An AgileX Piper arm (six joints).
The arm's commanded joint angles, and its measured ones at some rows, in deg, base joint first. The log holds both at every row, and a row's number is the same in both.
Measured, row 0: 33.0 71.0 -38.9 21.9 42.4 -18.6
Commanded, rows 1 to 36: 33.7 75.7 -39.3 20.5 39.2 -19.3; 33.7 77.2 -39.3 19.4 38.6 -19.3; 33.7 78.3 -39.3 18.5 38.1 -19.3; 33.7 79.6 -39.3 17.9 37.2 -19.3; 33.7 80.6 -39.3 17.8 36.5 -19.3; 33.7 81.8 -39.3 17.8 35.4 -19.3; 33.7 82.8 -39.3 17.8 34.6 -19.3; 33.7 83.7 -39.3 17.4 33.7 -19.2; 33.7 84.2 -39.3 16.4 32.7 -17.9; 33.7 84.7 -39.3 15.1 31.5 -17.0; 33.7 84.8 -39.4 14.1 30.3 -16.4; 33.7 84.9 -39.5 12.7 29.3 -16.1; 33.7 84.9 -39.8 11.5 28.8 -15.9; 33.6 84.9 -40.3 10.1 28.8 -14.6; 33.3 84.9 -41.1 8.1 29.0 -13.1; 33.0 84.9 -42.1 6.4 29.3 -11.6; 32.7 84.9 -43.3 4.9 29.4 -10.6; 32.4 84.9 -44.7 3.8 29.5 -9.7; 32.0 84.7 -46.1 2.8 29.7 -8.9; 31.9 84.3 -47.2 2.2 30.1 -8.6; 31.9 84.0 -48.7 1.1 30.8 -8.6; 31.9 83.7 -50.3 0.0 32.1 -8.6; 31.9 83.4 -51.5 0.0 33.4 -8.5; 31.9 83.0 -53.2 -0.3 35.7 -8.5; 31.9 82.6 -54.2 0.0 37.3 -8.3; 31.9 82.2 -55.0 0.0 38.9 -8.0; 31.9 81.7 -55.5 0.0 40.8 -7.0; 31.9 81.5 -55.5 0.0 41.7 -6.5; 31.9 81.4 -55.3 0.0 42.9 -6.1; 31.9 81.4 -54.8 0.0 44.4 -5.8; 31.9 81.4 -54.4 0.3 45.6 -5.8; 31.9 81.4 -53.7 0.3 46.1 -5.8; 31.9 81.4 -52.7 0.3 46.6 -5.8; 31.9 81.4 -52.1 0.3 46.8 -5.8; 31.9 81.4 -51.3 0.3 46.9 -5.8; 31.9 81.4 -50.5 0.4 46.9 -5.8
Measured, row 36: 32.3 81.8 -53.1 0.6 45.4 -6.3
